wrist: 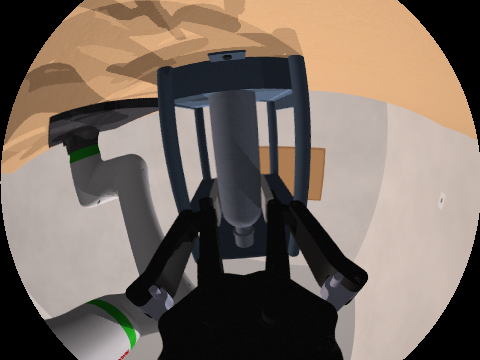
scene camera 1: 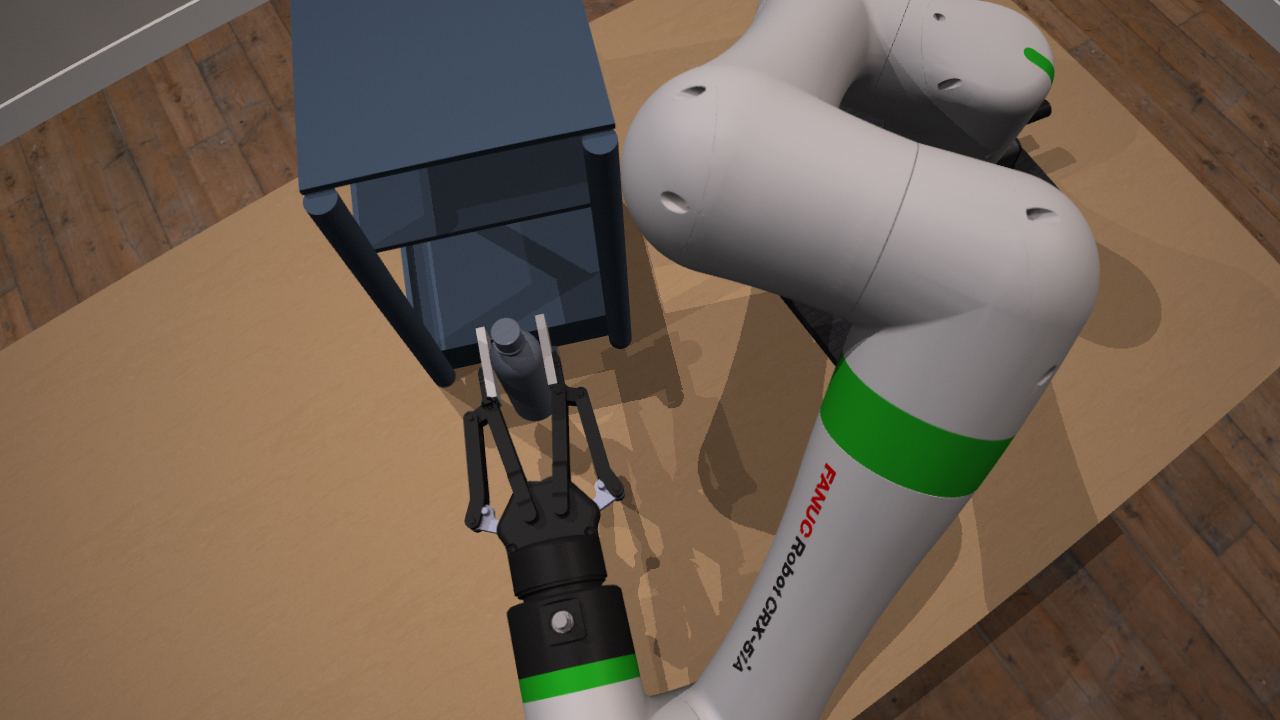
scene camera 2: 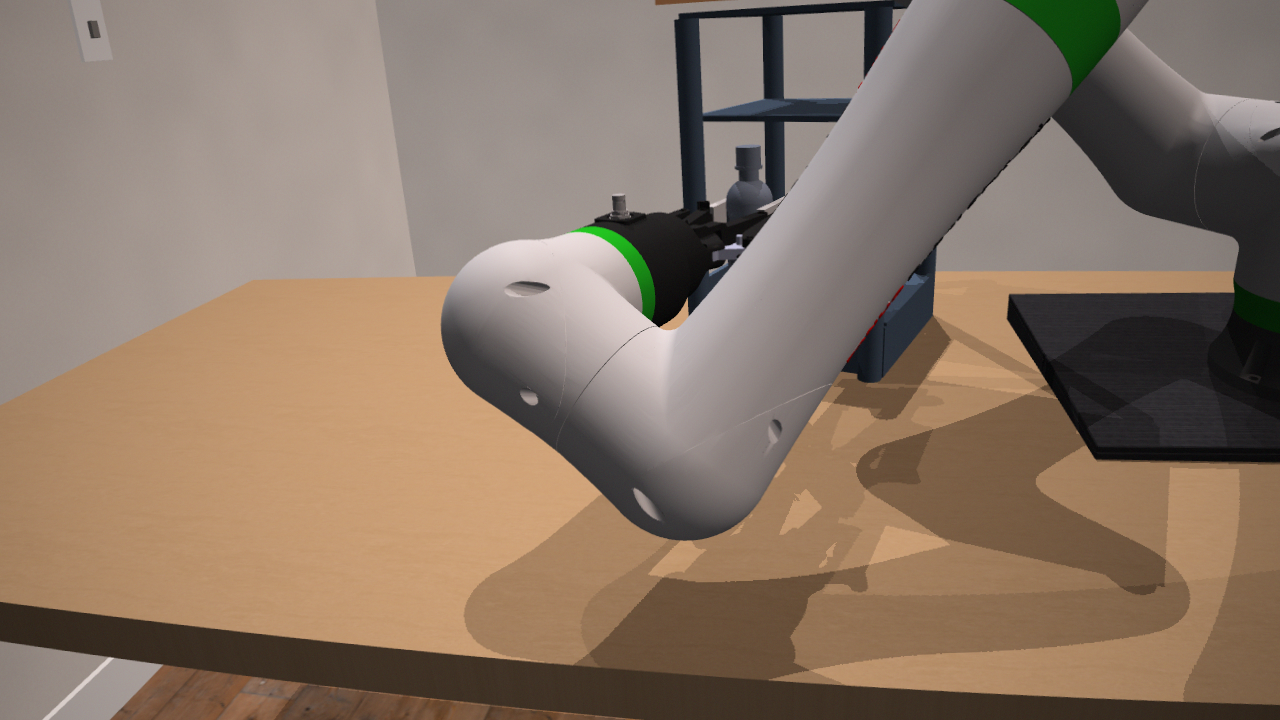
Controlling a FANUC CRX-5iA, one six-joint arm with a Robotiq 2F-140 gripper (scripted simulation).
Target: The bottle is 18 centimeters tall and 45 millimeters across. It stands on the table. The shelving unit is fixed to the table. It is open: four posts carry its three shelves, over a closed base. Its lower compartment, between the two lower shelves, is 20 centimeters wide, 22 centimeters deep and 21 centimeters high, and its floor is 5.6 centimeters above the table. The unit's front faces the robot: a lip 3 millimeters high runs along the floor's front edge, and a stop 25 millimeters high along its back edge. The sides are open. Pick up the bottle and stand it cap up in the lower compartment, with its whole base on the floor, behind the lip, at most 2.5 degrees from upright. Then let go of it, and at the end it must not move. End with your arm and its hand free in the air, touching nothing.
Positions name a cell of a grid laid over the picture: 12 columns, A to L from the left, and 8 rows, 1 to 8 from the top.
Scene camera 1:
my gripper: E4
bottle: E4
dark blue shelving unit: D2
